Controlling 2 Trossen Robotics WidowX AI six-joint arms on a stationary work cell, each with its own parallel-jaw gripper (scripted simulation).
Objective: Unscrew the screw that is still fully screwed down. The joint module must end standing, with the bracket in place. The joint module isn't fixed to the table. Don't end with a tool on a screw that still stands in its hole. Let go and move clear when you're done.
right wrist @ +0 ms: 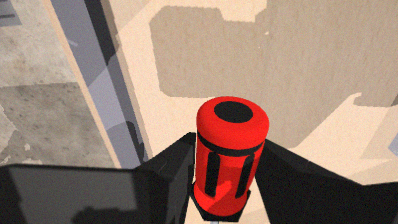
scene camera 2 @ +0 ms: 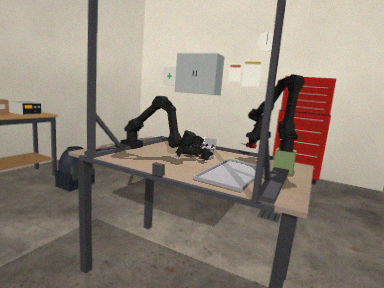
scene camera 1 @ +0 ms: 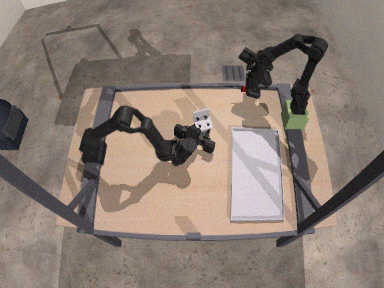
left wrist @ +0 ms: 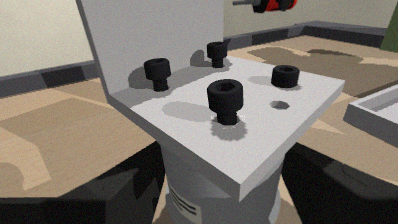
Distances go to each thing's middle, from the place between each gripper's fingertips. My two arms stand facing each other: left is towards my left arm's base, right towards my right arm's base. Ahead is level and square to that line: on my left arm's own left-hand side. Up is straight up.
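My left gripper is 4 cm below the l-shaped bracket (left wrist: 235,158), 2 cm short of it and 2 cm to the left of it. Counted from my left hand, the shallow grey tray (scene camera 1: 257,179) is 20 cm to the right, 22 cm behind and 3 cm below. Going by their middles, of the things named here the l-shaped bracket is the nearest to my left gripper.
My right hand is 13 cm past the l-shaped bracket, 24 cm to the right of it and 3 cm above it. The shallow grey tray is 6 cm to the left of my right hand, 38 cm behind it and 10 cm below it.
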